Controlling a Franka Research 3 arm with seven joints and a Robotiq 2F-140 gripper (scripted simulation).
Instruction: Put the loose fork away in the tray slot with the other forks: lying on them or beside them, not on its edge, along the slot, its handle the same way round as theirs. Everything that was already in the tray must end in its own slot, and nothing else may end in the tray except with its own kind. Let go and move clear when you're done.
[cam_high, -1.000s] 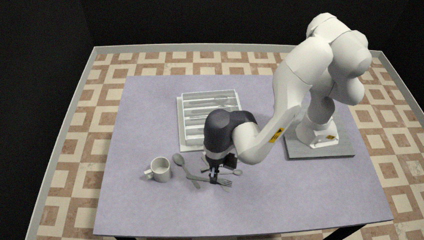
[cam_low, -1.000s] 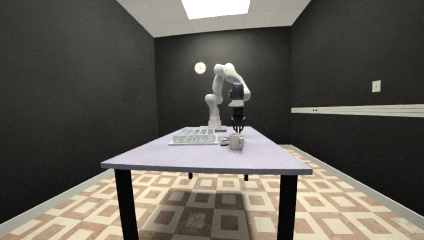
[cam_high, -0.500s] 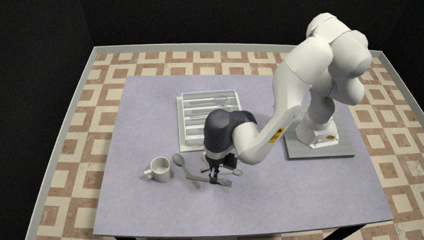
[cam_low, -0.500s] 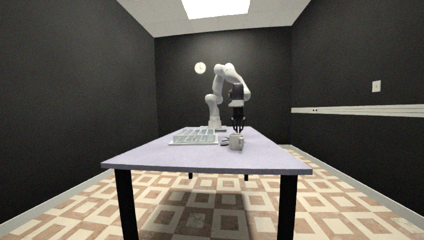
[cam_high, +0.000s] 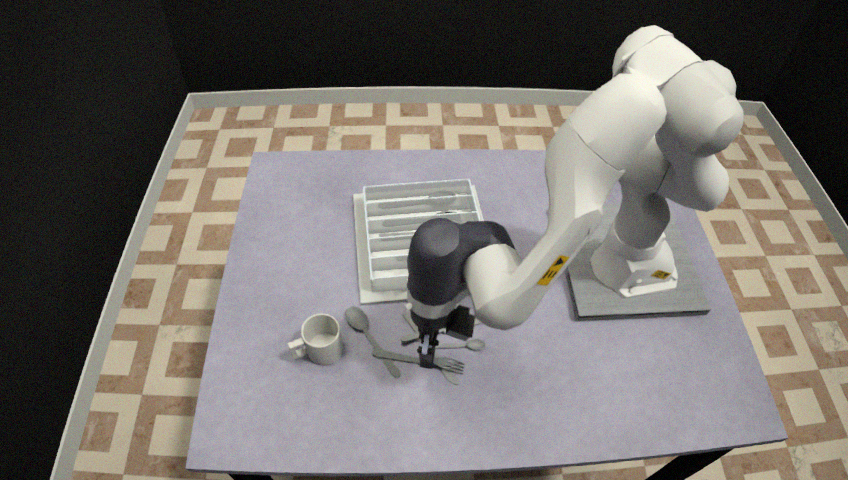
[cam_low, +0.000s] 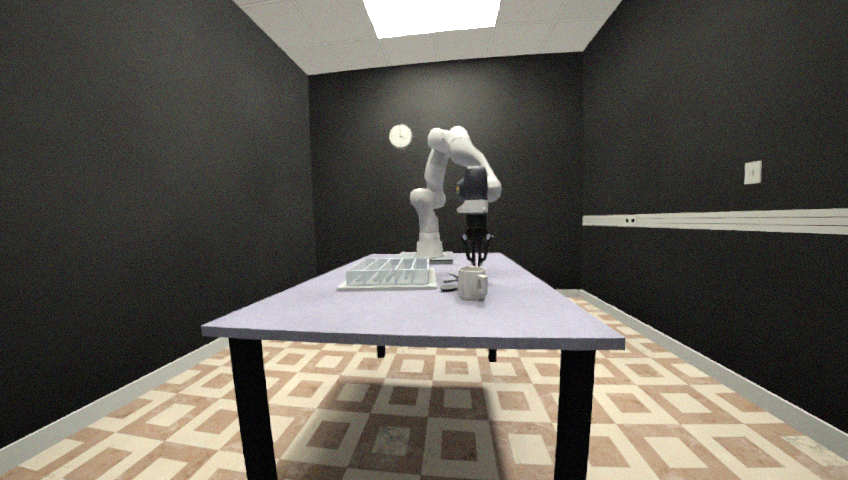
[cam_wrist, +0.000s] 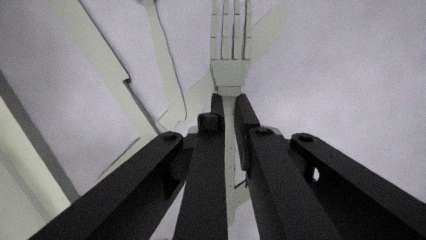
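My gripper is now 20 mm past the knife, 70 mm to the left of it and 30 mm above it. Also, from my hand: white mug: 220 mm ahead, 30 mm to the right; then spoon: 20 mm behind, 280 mm to the right, 10 mm below.
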